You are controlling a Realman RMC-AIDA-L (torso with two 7-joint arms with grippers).
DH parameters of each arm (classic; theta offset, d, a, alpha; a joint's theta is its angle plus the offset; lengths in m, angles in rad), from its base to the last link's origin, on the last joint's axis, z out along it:
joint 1: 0 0.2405 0 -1.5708
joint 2: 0 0 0 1.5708
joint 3: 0 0.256 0 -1.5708
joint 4: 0 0 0 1.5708
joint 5: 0 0.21 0 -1.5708
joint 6: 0 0 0 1.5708
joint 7: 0 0.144 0 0
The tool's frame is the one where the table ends.
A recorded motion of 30 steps. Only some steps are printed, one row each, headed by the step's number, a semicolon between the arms.
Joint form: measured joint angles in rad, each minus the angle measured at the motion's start. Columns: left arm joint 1, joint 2, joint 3, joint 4, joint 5, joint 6, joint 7; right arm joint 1, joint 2, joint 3, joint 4, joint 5, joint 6, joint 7.
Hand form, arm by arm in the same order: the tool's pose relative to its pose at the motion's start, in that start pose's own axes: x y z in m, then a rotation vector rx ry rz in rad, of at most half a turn. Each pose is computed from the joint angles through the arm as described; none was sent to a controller.
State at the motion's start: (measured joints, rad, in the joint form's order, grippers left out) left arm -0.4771 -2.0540 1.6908 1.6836 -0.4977 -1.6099 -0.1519; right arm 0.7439 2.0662 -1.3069 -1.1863 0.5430 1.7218 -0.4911
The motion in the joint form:
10: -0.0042 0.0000 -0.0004 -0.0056 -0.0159 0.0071 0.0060; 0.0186 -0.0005 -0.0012 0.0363 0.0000 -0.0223 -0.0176
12: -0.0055 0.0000 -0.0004 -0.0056 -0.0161 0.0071 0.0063; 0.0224 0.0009 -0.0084 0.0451 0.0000 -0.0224 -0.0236
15: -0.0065 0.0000 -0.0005 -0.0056 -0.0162 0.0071 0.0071; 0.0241 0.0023 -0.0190 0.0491 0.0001 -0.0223 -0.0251
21: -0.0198 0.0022 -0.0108 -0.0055 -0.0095 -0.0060 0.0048; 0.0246 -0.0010 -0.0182 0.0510 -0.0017 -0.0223 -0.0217
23: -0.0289 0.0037 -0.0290 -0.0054 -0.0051 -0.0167 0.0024; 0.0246 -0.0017 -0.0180 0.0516 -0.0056 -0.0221 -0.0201
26: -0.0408 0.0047 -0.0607 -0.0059 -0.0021 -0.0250 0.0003; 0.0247 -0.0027 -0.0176 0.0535 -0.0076 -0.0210 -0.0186
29: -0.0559 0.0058 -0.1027 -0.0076 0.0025 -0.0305 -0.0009; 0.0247 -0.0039 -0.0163 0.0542 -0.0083 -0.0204 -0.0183
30: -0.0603 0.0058 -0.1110 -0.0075 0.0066 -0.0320 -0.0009; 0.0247 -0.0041 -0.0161 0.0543 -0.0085 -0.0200 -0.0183
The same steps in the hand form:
10: 0.0013 0.0024 0.0005 -0.0161 0.0023 0.0070; -0.0043 -0.0008 0.0034 -0.0001 0.0007 -0.0162
12: 0.0016 0.0027 0.0003 -0.0163 0.0030 0.0084; -0.0045 0.0006 0.0054 -0.0028 0.0103 -0.0267
15: 0.0019 0.0028 0.0002 -0.0164 0.0036 0.0100; -0.0046 0.0023 0.0072 -0.0032 0.0196 -0.0357
21: 0.0048 0.0013 -0.0026 -0.0056 0.0040 0.0096; -0.0041 0.0007 0.0065 0.0006 0.0212 -0.0299
23: 0.0076 -0.0018 -0.0056 0.0016 0.0080 -0.0013; -0.0036 -0.0001 0.0064 0.0043 0.0235 -0.0272
26: 0.0124 -0.0064 -0.0103 0.0060 0.0217 -0.0217; -0.0030 -0.0007 0.0065 0.0055 0.0266 -0.0239
29: 0.0191 -0.0125 -0.0163 0.0109 0.0440 -0.0484; -0.0027 -0.0014 0.0062 0.0064 0.0271 -0.0218
30: 0.0208 -0.0138 -0.0177 0.0147 0.0496 -0.0524; -0.0026 -0.0014 0.0061 0.0065 0.0275 -0.0215

